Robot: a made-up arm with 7 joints. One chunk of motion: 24 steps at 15 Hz.
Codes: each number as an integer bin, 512 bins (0 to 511) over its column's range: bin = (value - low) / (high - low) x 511, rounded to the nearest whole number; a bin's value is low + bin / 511 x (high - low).
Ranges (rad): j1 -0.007..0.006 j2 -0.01..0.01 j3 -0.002..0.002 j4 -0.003..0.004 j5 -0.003..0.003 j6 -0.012..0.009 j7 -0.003..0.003
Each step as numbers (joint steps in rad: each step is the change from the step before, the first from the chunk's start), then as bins.
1 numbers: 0.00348 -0.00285 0.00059 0.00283 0.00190 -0.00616 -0.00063
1 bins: 412 183 331 426 417 142 202
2 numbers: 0.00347 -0.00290 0.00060 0.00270 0.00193 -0.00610 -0.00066
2 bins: 412 181 332 416 420 144 199
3 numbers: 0.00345 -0.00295 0.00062 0.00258 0.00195 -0.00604 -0.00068
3 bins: 411 180 335 407 422 145 198
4 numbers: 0.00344 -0.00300 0.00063 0.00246 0.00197 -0.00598 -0.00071
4 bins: 410 179 336 399 423 146 195
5 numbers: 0.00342 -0.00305 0.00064 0.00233 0.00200 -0.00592 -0.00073
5 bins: 410 178 337 389 426 148 193
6 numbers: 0.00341 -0.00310 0.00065 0.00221 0.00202 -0.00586 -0.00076
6 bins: 409 176 339 380 428 149 191
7 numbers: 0.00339 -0.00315 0.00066 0.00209 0.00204 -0.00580 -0.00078
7 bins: 408 175 340 372 429 151 189
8 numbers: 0.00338 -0.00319 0.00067 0.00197 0.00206 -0.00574 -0.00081
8 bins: 408 174 341 363 431 152 187
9 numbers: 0.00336 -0.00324 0.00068 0.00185 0.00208 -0.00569 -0.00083
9 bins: 407 173 342 354 433 154 185
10 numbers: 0.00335 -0.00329 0.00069 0.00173 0.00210 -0.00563 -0.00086
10 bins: 407 171 344 345 434 155 182
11 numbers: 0.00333 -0.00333 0.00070 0.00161 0.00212 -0.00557 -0.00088
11 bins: 406 170 345 337 436 156 181
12 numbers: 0.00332 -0.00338 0.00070 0.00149 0.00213 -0.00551 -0.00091
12 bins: 406 169 345 328 437 158 178
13 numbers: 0.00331 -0.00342 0.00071 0.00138 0.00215 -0.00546 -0.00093
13 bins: 405 168 346 320 439 159 176
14 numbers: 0.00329 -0.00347 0.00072 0.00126 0.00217 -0.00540 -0.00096
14 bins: 404 167 347 311 440 161 174
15 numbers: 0.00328 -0.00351 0.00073 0.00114 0.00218 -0.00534 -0.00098
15 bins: 404 166 349 302 441 162 172
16 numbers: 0.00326 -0.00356 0.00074 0.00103 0.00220 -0.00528 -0.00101
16 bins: 403 165 350 294 443 164 169
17 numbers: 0.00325 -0.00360 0.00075 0.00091 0.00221 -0.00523 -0.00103
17 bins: 403 164 351 285 444 165 168
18 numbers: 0.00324 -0.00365 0.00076 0.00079 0.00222 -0.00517 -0.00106
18 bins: 403 162 353 277 445 166 165
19 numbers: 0.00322 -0.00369 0.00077 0.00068 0.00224 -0.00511 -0.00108
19 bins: 402 161 354 269 446 168 164
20 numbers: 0.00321 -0.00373 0.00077 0.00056 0.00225 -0.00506 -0.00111
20 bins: 401 160 354 260 447 169 161
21 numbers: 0.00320 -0.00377 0.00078 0.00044 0.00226 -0.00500 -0.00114
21 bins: 401 159 355 251 448 170 158
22 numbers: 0.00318 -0.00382 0.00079 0.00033 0.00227 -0.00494 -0.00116
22 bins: 400 158 356 243 449 172 157
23 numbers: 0.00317 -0.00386 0.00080 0.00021 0.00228 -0.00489 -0.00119
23 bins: 400 157 358 234 450 173 154
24 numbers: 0.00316 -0.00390 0.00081 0.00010 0.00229 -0.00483 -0.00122
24 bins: 399 156 359 226 451 174 152
